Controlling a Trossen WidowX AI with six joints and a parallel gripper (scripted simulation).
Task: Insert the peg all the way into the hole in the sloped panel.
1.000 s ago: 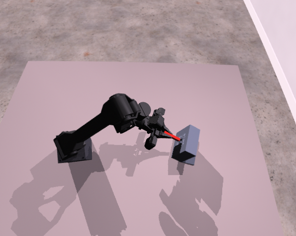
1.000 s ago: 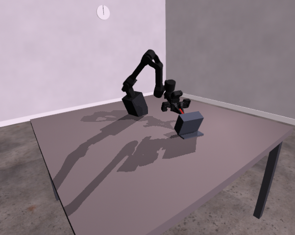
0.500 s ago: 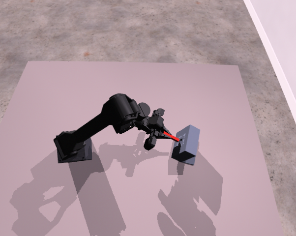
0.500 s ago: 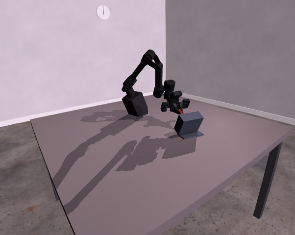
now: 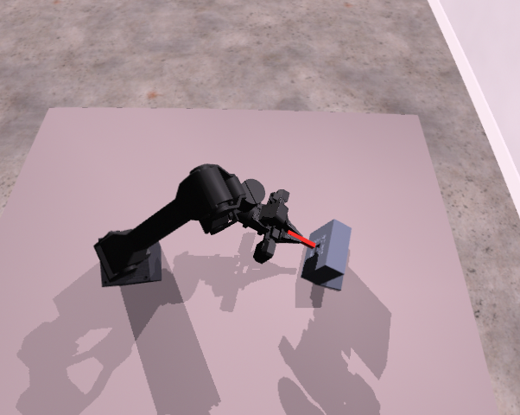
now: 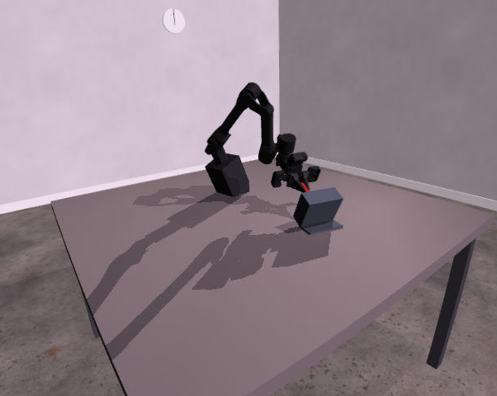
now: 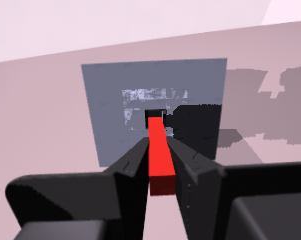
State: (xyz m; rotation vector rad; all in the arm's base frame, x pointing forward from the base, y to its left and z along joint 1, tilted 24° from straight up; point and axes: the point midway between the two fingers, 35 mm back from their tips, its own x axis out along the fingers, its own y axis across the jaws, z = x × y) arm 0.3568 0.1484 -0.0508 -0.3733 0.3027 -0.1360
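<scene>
My hand is 30 mm short of the red peg and 10 mm above it. From my hand the other things lie so: thin flat foot plate: 120 mm ahead, 110 mm below, 10 mm to the right.
</scene>
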